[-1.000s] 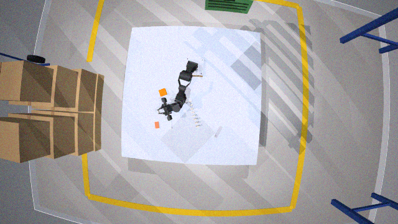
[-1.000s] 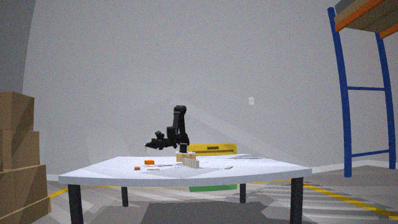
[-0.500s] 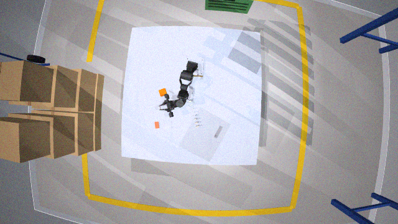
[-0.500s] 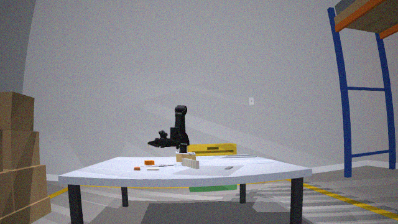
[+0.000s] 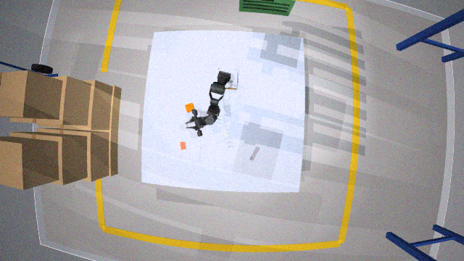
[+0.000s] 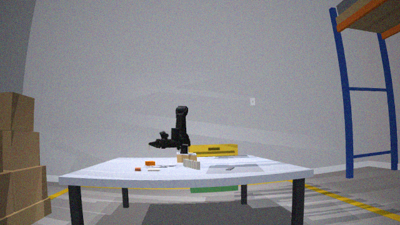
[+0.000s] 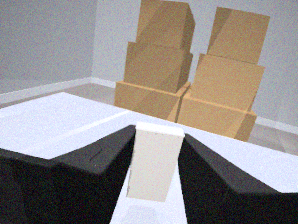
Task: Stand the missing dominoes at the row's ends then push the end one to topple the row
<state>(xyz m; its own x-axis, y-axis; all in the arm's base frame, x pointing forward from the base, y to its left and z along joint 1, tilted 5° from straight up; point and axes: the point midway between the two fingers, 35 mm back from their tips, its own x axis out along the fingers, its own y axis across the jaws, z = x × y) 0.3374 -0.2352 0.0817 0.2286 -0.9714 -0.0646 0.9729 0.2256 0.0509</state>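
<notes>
Right now my gripper tip is 150 mm short of the small red-orange block, 150 mm above it and 60 mm to the left of it. The rest, counted from my gripper tip: grey piece 480 mm to the left, 210 mm ahead, 160 mm below; then orange cube 140 mm below, 140 mm behind.
</notes>
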